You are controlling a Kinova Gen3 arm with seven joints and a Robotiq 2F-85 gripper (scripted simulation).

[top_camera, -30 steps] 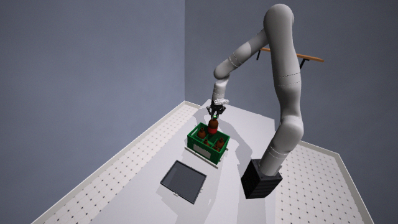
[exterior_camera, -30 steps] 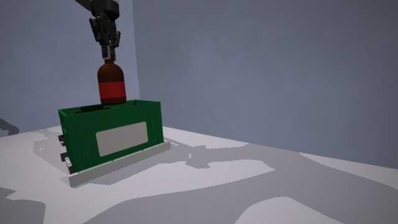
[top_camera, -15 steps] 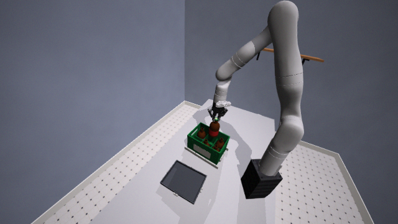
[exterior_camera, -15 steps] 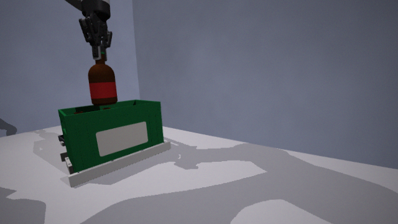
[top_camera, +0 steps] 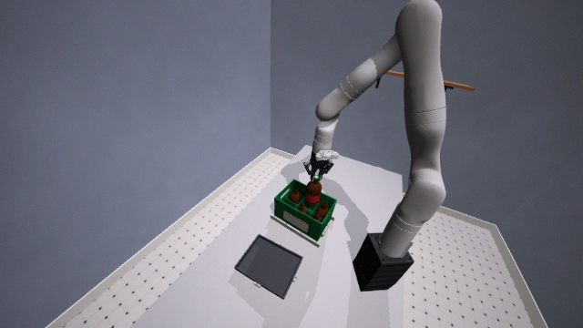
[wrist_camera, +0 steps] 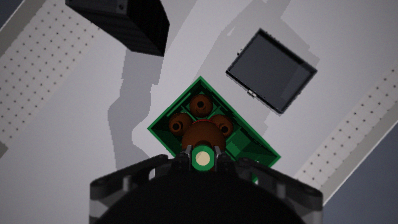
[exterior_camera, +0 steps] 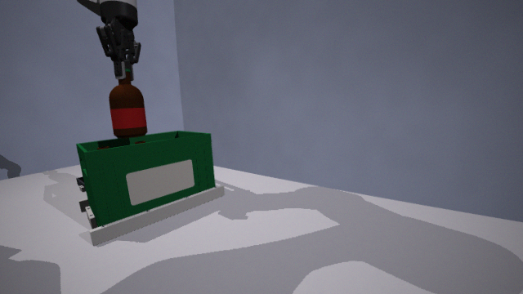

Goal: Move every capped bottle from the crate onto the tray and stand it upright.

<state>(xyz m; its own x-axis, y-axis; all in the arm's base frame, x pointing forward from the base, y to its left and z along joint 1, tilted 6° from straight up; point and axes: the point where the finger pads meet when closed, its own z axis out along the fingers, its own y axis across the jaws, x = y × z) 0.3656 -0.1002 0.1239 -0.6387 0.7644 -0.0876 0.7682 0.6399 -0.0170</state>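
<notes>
Now: the brown bottle 70 mm below my hand. Round my hand: green crate (250 mm below, 30 mm ahead); then dark tray (320 mm below, 310 mm to the left, 50 mm ahead).
</notes>
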